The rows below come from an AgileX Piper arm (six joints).
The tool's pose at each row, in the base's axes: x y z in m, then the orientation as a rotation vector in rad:
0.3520, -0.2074, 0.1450, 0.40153, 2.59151, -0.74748
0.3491, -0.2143, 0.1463, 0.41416, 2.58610, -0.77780
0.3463, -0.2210, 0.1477, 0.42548, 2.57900, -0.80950
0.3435, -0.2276, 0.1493, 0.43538, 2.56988, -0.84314
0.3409, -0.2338, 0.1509, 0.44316, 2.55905, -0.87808
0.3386, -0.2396, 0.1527, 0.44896, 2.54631, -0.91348
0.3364, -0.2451, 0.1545, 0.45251, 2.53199, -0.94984
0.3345, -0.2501, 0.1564, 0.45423, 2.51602, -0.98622
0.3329, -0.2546, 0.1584, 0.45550, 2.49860, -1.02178
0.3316, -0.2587, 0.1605, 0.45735, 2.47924, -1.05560
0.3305, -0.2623, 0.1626, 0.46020, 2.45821, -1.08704
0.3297, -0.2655, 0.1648, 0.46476, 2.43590, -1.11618
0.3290, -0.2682, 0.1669, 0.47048, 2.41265, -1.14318
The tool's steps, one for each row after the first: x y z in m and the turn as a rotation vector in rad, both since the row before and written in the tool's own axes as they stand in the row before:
0.0008, -0.0073, 0.0020, 0.02377, 0.00273, 0.00328
0.0007, -0.0071, 0.0020, 0.02465, 0.00128, 0.00262
0.0006, -0.0071, 0.0019, 0.02595, -0.00040, 0.00190
0.0005, -0.0066, 0.0019, 0.02669, -0.00208, 0.00078
0.0002, -0.0062, 0.0018, 0.02692, -0.00400, 0.00003
0.0002, -0.0059, 0.0018, 0.02746, -0.00563, -0.00111
0.0000, -0.0054, 0.0016, 0.02745, -0.00731, -0.00174
-0.0002, -0.0050, 0.0014, 0.02709, -0.00842, -0.00140
-0.0005, -0.0046, 0.0013, 0.02637, -0.00974, 0.00001
-0.0006, -0.0041, 0.0011, 0.02528, -0.01079, 0.00176
-0.0008, -0.0038, 0.0009, 0.02434, -0.01123, 0.00377
-0.0008, -0.0033, 0.0007, 0.02339, -0.01160, 0.00531

